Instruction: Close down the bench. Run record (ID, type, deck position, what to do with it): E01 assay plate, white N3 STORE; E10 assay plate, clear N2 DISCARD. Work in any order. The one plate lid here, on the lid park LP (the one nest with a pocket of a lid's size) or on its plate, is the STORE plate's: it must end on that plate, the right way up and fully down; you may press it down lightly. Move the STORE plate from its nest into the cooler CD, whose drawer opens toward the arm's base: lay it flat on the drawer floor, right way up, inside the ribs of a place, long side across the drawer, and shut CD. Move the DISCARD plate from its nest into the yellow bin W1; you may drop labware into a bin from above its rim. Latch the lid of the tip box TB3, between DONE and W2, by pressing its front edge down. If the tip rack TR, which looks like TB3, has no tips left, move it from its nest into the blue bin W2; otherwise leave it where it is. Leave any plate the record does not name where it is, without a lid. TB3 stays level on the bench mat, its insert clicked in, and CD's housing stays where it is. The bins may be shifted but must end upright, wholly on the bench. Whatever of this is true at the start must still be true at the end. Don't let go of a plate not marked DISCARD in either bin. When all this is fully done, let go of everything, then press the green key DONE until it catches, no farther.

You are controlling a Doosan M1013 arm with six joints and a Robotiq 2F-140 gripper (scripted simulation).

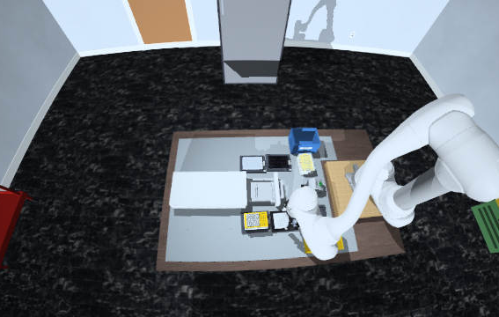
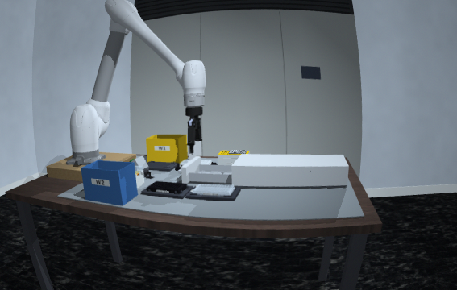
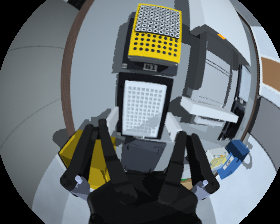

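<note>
The grey plate lid is 40 mm below my hand. Also, from my hand: black nest: 60 mm below; yellow tip rack TR: 160 mm ahead, 40 mm to the right, 10 mm below; white well plate: 50 mm below.
</note>
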